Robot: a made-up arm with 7 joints.
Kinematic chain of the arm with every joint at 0, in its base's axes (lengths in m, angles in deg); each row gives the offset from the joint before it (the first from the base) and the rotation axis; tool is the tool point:
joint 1: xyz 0 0 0.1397 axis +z
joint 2: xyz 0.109 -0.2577 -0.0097 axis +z
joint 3: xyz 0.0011 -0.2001 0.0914 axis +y
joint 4: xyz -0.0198 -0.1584 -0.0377 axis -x
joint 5: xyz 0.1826 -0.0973 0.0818 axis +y
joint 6: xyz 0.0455 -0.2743 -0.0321 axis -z
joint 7: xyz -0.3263 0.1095 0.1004 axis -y
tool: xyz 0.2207 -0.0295 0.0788
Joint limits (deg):
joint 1: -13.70..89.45
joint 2: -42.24..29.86
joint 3: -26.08..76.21
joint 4: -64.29..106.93
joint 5: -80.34..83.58
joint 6: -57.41..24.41
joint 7: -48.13..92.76
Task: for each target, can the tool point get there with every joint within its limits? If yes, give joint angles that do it. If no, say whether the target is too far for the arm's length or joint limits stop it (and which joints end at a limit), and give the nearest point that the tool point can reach.
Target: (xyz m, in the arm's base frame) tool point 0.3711 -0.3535 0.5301
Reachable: yes | joints 34.40 11.76 -3.69 74.57 -31.34 -5.16 17.75
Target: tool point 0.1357 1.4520 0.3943
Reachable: no: joint limits stop it (at a limit: joint 1, joint 2, joint 5, joint 6, joint 7) | nearest point 0.2820 1.0650 0.3369 | short by 0.418 m
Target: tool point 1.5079 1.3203 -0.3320
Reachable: no: too far | nearest point 1.0938 0.8989 -0.1275 | short by 0.625 m
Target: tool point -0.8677 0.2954 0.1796
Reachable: no: joint limits stop it (at a limit: joint 1, joint 2, joint 4, joint 5, joint 7) | nearest point -0.7921 0.0126 0.1913 | short by 0.293 m
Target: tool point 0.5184 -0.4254 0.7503
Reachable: yes | joints 67.11 -23.26 -13.70 42.88 -1.60 -49.65 40.15
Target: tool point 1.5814 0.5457 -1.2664
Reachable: no: too far | nearest point 1.1865 0.4094 -0.4260 | short by 0.938 m
